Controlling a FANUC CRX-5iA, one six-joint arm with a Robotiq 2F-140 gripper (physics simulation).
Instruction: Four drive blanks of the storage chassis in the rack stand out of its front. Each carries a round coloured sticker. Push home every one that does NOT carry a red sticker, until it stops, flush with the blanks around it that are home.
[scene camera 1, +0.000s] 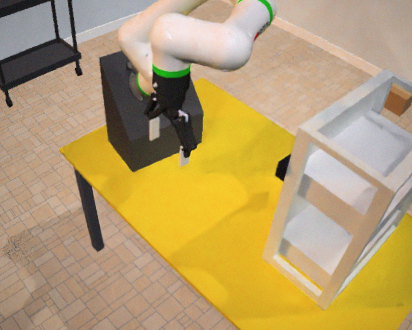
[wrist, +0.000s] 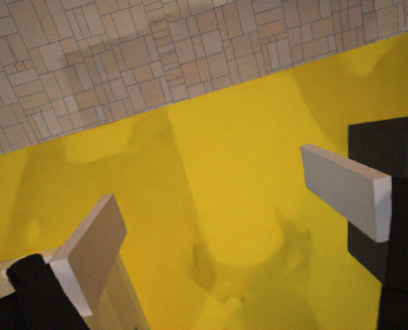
I see my gripper (scene camera 1: 168, 150) and a rack (scene camera 1: 338, 204).
My gripper also shows in the wrist view (wrist: 211, 189).
